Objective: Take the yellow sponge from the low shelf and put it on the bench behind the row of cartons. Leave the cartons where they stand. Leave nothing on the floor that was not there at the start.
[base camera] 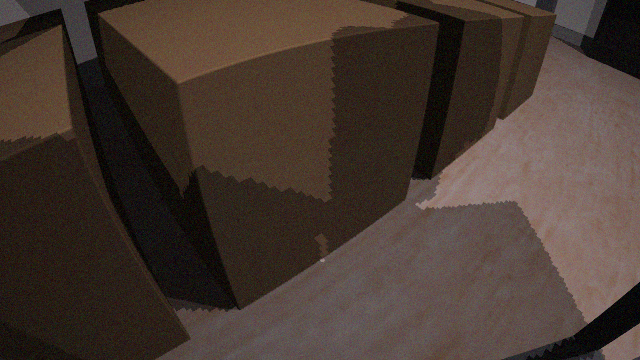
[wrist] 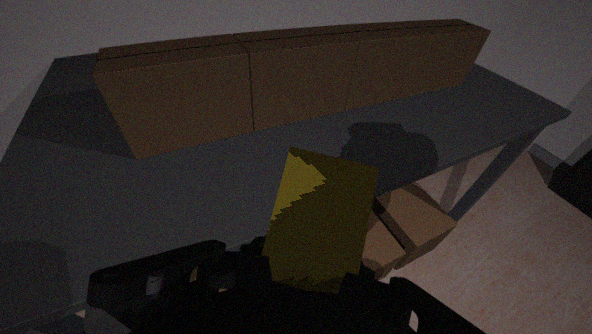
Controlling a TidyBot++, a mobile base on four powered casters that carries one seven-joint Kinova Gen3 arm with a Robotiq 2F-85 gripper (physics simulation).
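Note:
The yellow sponge is held in my gripper in the wrist view, upright and jutting out past the black fingers. The gripper is shut on it. In this view the sponge overlaps the front part of the dark grey bench; its exact height over the top cannot be told. The row of brown cartons stands side by side along the far part of the bench top, apart from the sponge. The surface behind the row is mostly hidden by the cartons. The low shelf does not show.
Large brown boxes stand on the pale floor, close in front of the base and partly under the bench. A bench leg stands at the right. A dark rounded shadow lies on the bench top, right of the sponge.

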